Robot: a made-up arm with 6 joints. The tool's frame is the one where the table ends. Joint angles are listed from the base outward.
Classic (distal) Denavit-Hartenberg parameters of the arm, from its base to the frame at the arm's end. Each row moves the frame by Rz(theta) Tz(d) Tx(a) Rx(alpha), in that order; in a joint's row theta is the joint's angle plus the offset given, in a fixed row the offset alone. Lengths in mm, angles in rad.
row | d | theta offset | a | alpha
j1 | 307.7 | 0 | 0 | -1.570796
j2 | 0 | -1.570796 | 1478.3 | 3.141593
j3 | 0 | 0 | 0 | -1.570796
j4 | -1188.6 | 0 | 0 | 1.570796
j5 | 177.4 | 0 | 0 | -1.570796
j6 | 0 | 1.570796 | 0 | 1.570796
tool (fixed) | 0 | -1.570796 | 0 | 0
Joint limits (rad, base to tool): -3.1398..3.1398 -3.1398..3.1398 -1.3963..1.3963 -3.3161..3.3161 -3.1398..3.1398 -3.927..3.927
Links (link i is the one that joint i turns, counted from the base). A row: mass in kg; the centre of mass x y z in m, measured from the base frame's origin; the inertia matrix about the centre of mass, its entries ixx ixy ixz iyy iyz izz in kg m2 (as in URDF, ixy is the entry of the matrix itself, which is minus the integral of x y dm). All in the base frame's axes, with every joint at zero. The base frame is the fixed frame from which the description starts. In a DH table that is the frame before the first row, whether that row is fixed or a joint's. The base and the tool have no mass.
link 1: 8.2; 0.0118 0.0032 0.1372; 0.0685 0 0 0.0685 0 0.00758
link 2: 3; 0.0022 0.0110 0.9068; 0.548 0 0 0.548 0 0.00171
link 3: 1.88; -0.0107 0.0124 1.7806; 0.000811 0 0 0.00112 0 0.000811
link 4: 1.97; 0.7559 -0.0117 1.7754; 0.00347 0 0 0.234 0 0.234
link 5: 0.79; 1.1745 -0.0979 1.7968; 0.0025 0 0 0.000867 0 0.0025
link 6: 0.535; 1.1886 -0.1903 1.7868; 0.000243 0 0 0.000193 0 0.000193
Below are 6 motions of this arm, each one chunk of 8 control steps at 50 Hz.
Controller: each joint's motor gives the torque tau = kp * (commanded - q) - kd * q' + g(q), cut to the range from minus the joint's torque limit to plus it. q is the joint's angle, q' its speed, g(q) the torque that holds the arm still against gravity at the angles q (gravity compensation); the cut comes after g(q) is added. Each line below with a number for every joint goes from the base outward.
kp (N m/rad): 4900 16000 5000 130 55 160
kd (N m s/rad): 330 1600 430 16 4.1 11
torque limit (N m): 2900 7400 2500 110 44 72
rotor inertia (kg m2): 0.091 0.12 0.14 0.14 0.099 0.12
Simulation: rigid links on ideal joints. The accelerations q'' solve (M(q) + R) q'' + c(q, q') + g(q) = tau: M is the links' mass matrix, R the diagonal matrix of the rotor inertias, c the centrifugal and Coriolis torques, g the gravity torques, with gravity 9.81 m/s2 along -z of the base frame. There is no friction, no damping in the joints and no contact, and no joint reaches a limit. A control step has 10 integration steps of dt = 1/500 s. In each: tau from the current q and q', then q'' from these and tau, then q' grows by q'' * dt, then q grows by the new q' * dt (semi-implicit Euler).
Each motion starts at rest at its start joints. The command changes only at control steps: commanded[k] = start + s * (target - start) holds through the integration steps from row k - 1 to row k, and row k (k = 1, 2, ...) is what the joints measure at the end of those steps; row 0 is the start. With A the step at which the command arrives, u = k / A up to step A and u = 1 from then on. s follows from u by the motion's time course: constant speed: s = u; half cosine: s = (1 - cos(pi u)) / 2; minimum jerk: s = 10 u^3 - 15 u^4 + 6 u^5; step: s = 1 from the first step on.
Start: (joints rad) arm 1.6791 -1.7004 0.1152 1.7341 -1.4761 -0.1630
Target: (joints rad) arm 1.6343 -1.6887 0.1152 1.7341 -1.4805 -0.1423
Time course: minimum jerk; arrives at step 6
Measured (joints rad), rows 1 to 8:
1: 1.6790 -1.7003 0.1152 1.7340 -1.4761 -0.1629
2: 1.6783 -1.7000 0.1153 1.7332 -1.4762 -0.1621
3: 1.6762 -1.6992 0.1155 1.7316 -1.4766 -0.1602
4: 1.6720 -1.6980 0.1157 1.7296 -1.4772 -0.1571
5: 1.6660 -1.6964 0.1157 1.7281 -1.4781 -0.1536
6: 1.6589 -1.6950 0.1156 1.7278 -1.4789 -0.1505
7: 1.6518 -1.6937 0.1154 1.7288 -1.4795 -0.1481
8: 1.6453 -1.6927 0.1153 1.7305 -1.4799 -0.1463

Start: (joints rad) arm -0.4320 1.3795 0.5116 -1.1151 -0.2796 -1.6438
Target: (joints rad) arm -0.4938 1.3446 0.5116 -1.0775 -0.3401 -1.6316
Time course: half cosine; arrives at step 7
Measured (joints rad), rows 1 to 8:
1: -0.4322 1.3793 0.5115 -1.1152 -0.2799 -1.6437
2: -0.4330 1.3785 0.5111 -1.1154 -0.2811 -1.6433
3: -0.4351 1.3767 0.5107 -1.1154 -0.2840 -1.6424
4: -0.4391 1.3738 0.5103 -1.1149 -0.2892 -1.6410
5: -0.4452 1.3700 0.5102 -1.1134 -0.2963 -1.6393
6: -0.4532 1.3658 0.5103 -1.1106 -0.3048 -1.6375
7: -0.4622 1.3618 0.5108 -1.1066 -0.3135 -1.6359
8: -0.4712 1.3584 0.5113 -1.1018 -0.3212 -1.6347

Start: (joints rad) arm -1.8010 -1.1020 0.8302 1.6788 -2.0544 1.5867
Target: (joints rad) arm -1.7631 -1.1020 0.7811 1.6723 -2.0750 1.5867
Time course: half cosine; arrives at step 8
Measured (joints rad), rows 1 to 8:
1: -1.8009 -1.1021 0.8299 1.6789 -2.0545 1.5867
2: -1.8004 -1.1022 0.8287 1.6792 -2.0547 1.5867
3: -1.7992 -1.1024 0.8261 1.6797 -2.0554 1.5866
4: -1.7968 -1.1026 0.8222 1.6803 -2.0566 1.5866
5: -1.7932 -1.1027 0.8171 1.6807 -2.0584 1.5866
6: -1.7886 -1.1028 0.8113 1.6808 -2.0608 1.5866
7: -1.7832 -1.1027 0.8054 1.6803 -2.0636 1.5866
8: -1.7776 -1.1024 0.8002 1.6791 -2.0664 1.5866

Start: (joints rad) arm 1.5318 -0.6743 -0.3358 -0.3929 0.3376 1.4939
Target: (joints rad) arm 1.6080 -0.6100 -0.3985 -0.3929 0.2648 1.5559
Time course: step
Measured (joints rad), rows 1 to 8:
1: 1.5466 -0.6660 -0.3443 -0.3840 0.3302 1.5046
2: 1.5637 -0.6555 -0.3559 -0.3829 0.3168 1.5184
3: 1.5765 -0.6465 -0.3656 -0.3857 0.3033 1.5292
4: 1.5856 -0.6393 -0.3732 -0.3887 0.2918 1.5371
5: 1.5920 -0.6335 -0.3791 -0.3910 0.2829 1.5426
6: 1.5966 -0.6289 -0.3837 -0.3927 0.2764 1.5466
7: 1.5999 -0.6251 -0.3872 -0.3937 0.2720 1.5493
8: 1.6022 -0.6221 -0.3898 -0.3944 0.2691 1.5513

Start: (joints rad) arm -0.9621 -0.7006 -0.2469 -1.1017 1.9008 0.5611
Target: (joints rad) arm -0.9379 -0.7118 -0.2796 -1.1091 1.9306 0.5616
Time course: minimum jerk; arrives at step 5
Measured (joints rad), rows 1 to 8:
1: -0.9618 -0.7007 -0.2472 -1.1017 1.9010 0.5611
2: -0.9603 -0.7013 -0.2490 -1.1016 1.9020 0.5611
3: -0.9570 -0.7025 -0.2529 -1.1018 1.9048 0.5612
4: -0.9526 -0.7041 -0.2579 -1.1024 1.9092 0.5613
5: -0.9485 -0.7055 -0.2626 -1.1035 1.9142 0.5614
6: -0.9455 -0.7067 -0.2664 -1.1046 1.9188 0.5614
7: -0.9433 -0.7076 -0.2693 -1.1056 1.9225 0.5615
8: -0.9417 -0.7084 -0.2716 -1.1063 1.9253 0.5615

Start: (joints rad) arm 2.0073 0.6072 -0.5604 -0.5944 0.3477 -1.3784
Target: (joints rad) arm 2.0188 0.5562 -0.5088 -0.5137 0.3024 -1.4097
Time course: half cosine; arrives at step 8
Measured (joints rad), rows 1 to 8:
1: 2.0073 0.6069 -0.5601 -0.5943 0.3476 -1.3786
2: 2.0076 0.6058 -0.5589 -0.5935 0.3469 -1.3794
3: 2.0081 0.6035 -0.5564 -0.5913 0.3452 -1.3812
4: 2.0091 0.5998 -0.5523 -0.5873 0.3420 -1.3841
5: 2.0105 0.5950 -0.5469 -0.5813 0.3374 -1.3879
6: 2.0121 0.5894 -0.5407 -0.5737 0.3317 -1.3922
7: 2.0137 0.5837 -0.5344 -0.5652 0.3253 -1.3964
8: 2.0153 0.5785 -0.5287 -0.5567 0.3192 -1.4001

